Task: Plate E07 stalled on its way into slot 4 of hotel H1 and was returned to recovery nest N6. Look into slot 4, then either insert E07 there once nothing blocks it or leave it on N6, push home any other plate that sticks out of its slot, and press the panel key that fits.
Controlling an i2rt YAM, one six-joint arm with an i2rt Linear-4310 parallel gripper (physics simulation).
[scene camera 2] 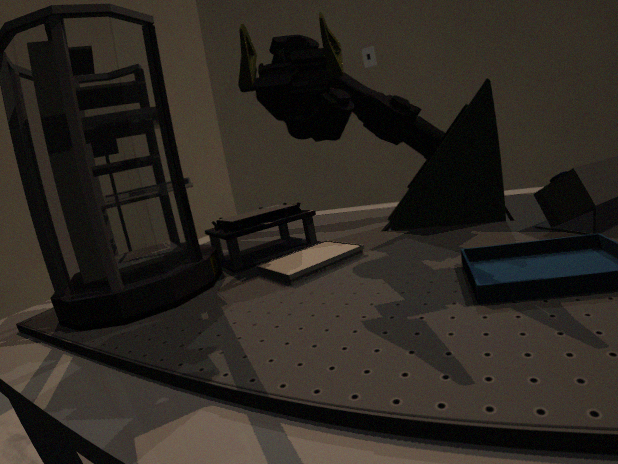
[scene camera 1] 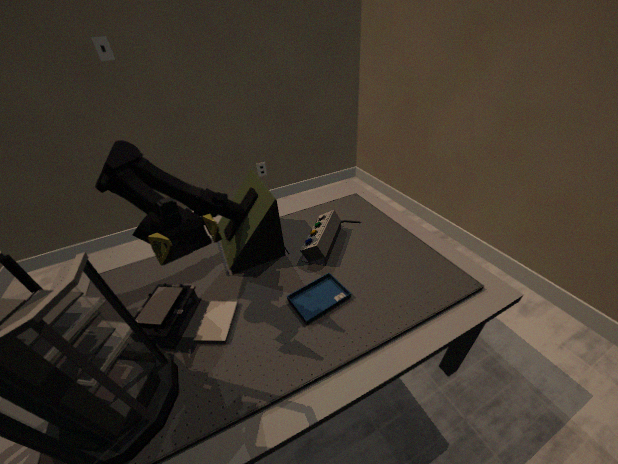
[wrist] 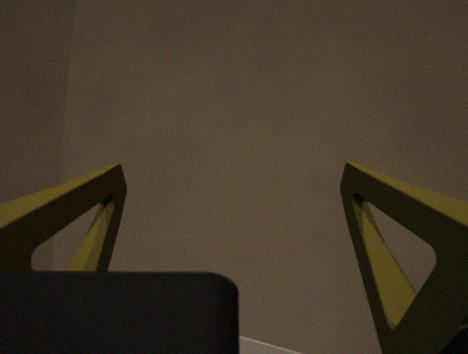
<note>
My gripper is open, holding nothing. Also in view: a slotted rack.
My gripper shows as well in scene camera 1 and in the wrist view.
</note>
